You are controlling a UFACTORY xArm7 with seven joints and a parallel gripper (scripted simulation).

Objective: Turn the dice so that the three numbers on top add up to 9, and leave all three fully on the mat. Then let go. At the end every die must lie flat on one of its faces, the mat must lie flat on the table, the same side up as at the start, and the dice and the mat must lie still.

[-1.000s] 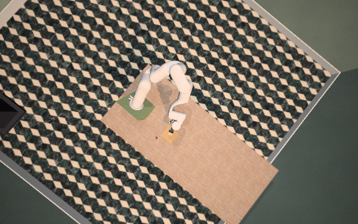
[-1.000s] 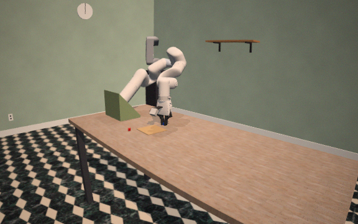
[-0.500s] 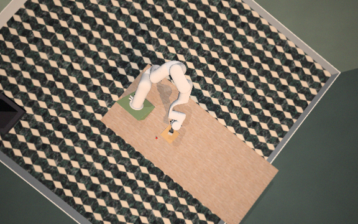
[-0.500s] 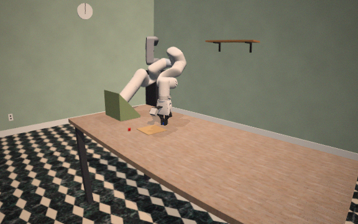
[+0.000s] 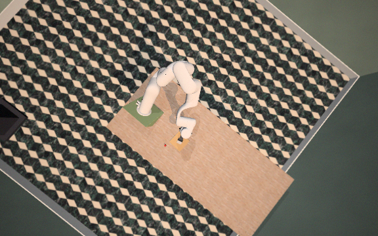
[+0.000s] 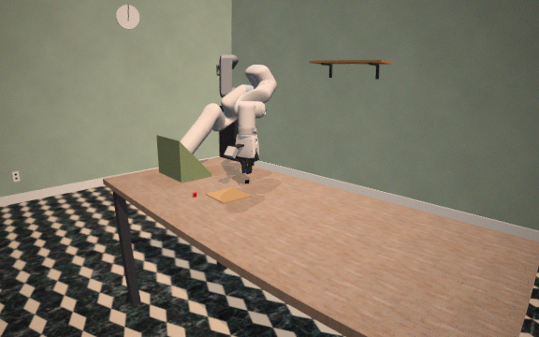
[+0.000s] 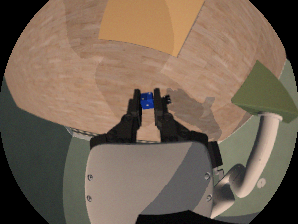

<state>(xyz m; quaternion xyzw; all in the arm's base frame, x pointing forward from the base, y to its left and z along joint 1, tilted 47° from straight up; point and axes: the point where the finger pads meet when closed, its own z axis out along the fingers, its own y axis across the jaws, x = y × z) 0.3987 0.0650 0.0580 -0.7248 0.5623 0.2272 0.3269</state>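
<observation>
Now: hand 120 mm to the left of the tan mat, 90 mm above it and 20 mm short of it. The rest, counted from my hand: black die 80 mm below, 60 mm behind, 50 mm to the left; then blue die 10 mm below; then red die 240 mm to the right, 80 mm below, 60 mm behind.
</observation>
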